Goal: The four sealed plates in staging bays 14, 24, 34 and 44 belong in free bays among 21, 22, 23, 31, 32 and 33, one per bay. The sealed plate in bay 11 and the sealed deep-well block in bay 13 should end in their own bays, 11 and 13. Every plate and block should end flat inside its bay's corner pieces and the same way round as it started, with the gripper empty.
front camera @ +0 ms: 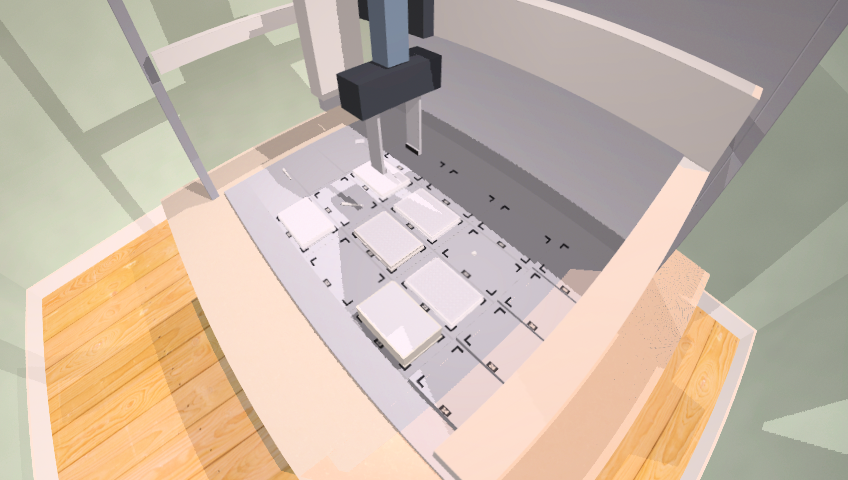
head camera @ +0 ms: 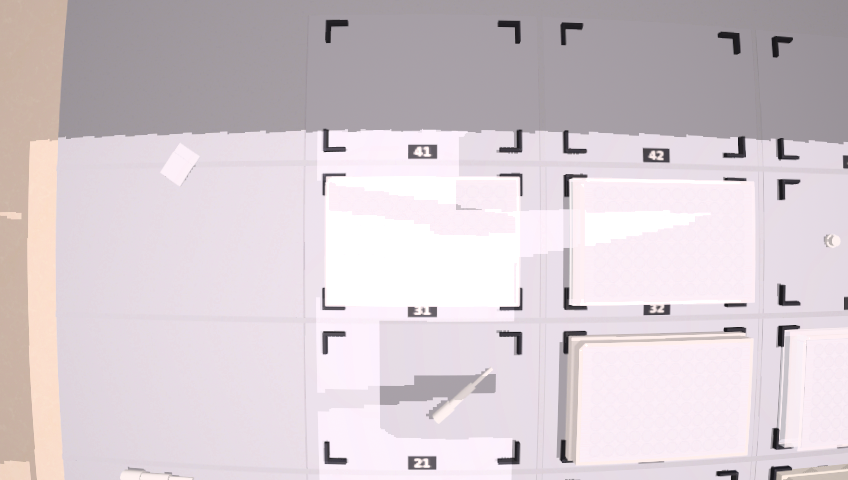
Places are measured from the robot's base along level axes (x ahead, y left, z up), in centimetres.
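Pixels of known places: gripper, fingertip midpoint: (front camera: pixel 396 159); robot's base, link origin: (front camera: pixel 278 218).
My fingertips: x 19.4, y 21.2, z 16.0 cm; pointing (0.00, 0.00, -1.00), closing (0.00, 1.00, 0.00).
For each thing: its top centre in the pictures, then the offset to it from my fingertips. "pt": a spot on its surface instead.
- sealed plate, top centre: (head camera: pixel 422 241) (front camera: pixel 380 174) dx -13.0, dy +4.5, dz -14.6 cm
- bay 32, surface spot: (head camera: pixel 660 243) (front camera: pixel 423 209) pt dx +2.6, dy +4.4, dz -14.6 cm
- bay 22, surface spot: (head camera: pixel 663 401) (front camera: pixel 386 235) pt dx +3.1, dy -6.1, dz -14.6 cm
- bay 23, surface spot: (head camera: pixel 824 389) pt dx +15.5, dy -5.9, dz -14.6 cm
- bay 11 plate, top centre: (front camera: pixel 304 219) dx -13.0, dy -16.9, dz -14.6 cm
- taller deep-well block, top centre: (front camera: pixel 397 317) dx +19.8, dy -16.9, dz -11.8 cm
- pen-like stick, top centre: (head camera: pixel 464 396) (front camera: pixel 352 203) dx -10.2, dy -5.8, dz -15.2 cm
- small round piece, top centre: (head camera: pixel 836 241) (front camera: pixel 474 252) dx +17.5, dy +4.6, dz -15.6 cm
- small white square, surface spot: (head camera: pixel 179 164) (front camera: pixel 359 141) pt dx -29.9, dy +9.8, dz -15.9 cm
My gripper (front camera: pixel 397 161) is open and empty, its jaws above the sealed plate (front camera: pixel 383 186) (head camera: pixel 416 261) in bay 31; it does not show in the head view. That plate lies flat inside its corner pieces. Other sealed plates lie in bay 32 (front camera: pixel 426 212) (head camera: pixel 660 243), bay 22 (front camera: pixel 389 239) (head camera: pixel 663 401) and bay 23 (front camera: pixel 444 291) (head camera: pixel 824 389). The bay 11 plate (front camera: pixel 306 221) and the taller deep-well block (front camera: pixel 395 315) in bay 13 sit in their bays. No plate shows in the staging bays at the near right in the front view.
A pen-like stick (front camera: pixel 351 204) (head camera: pixel 461 397) lies in bay 21. A small round piece (front camera: pixel 474 253) (head camera: pixel 832 240) is in bay 33. A small white square (front camera: pixel 359 141) (head camera: pixel 179 164) and another stick (front camera: pixel 286 173) (head camera: pixel 155 476) lie beyond bay column 1. A pale frame beam (front camera: pixel 595 321) borders the right side.
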